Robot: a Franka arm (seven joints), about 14 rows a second.
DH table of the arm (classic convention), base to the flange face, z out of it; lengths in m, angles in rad. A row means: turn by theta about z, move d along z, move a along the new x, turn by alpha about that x. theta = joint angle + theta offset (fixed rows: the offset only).
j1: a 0, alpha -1.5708, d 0.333, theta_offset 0
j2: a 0, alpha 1.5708, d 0, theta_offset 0
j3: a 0.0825, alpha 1.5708, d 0.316, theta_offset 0
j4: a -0.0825, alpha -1.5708, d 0, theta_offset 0
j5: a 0, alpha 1.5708, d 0.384, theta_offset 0
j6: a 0.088, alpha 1.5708, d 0, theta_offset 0
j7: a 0, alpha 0, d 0.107, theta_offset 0
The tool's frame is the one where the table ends.
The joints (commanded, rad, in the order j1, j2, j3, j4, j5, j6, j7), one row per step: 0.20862, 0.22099, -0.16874, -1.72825, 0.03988, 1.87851, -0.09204; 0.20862, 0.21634, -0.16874, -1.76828, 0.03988, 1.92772, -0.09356; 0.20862, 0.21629, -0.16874, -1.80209, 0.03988, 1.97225, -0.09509; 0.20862, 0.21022, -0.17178, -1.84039, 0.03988, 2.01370, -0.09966; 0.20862, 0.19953, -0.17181, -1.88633, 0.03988, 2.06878, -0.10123; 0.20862, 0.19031, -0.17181, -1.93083, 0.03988, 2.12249, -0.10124; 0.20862, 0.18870, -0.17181, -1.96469, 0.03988, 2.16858, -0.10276; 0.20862, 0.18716, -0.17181, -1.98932, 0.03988, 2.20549, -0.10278; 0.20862, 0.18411, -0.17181, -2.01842, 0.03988, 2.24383, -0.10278; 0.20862, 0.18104, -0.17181, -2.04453, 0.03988, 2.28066, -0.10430; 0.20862, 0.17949, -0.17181, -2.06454, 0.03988, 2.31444, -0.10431; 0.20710, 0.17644, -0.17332, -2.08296, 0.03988, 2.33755, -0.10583; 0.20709, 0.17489, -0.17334, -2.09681, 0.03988, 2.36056, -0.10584; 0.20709, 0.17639, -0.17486, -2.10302, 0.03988, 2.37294, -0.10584
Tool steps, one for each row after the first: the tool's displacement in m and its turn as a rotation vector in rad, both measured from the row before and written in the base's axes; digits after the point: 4 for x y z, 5 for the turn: -0.0023, -0.0010, -0.0119, 0.00071, -0.01377, 0.00004; -0.0016, -0.0007, -0.0120, -0.00018, -0.01081, 0.00030; -0.0037, -0.0027, -0.0106, 0.00020, -0.00926, 0.00023; -0.0048, -0.0012, -0.0101, 0.00157, -0.01965, -0.00007; -0.0050, -0.0011, -0.0103, 0.00120, -0.01828, -0.00153; -0.0033, -0.0008, -0.0104, -0.00018, -0.01384, 0.00036; -0.0023, -0.0006, -0.0070, -0.00001, -0.01381, -0.00081; -0.0036, -0.0007, -0.0079, 0.00012, -0.01226, -0.00096; -0.0032, -0.0006, -0.0065, 0.00011, -0.01375, 0.00067; -0.0020, -0.0004, -0.0049, 0.00004, -0.01531, -0.00063; -0.0028, -0.0022, -0.0042, -0.00015, -0.00775, -0.00207; -0.0016, -0.0003, -0.0030, 0.00006, -0.01069, -0.00045; -0.0005, -0.0010, -0.0024, -0.00067, -0.00476, -0.00169
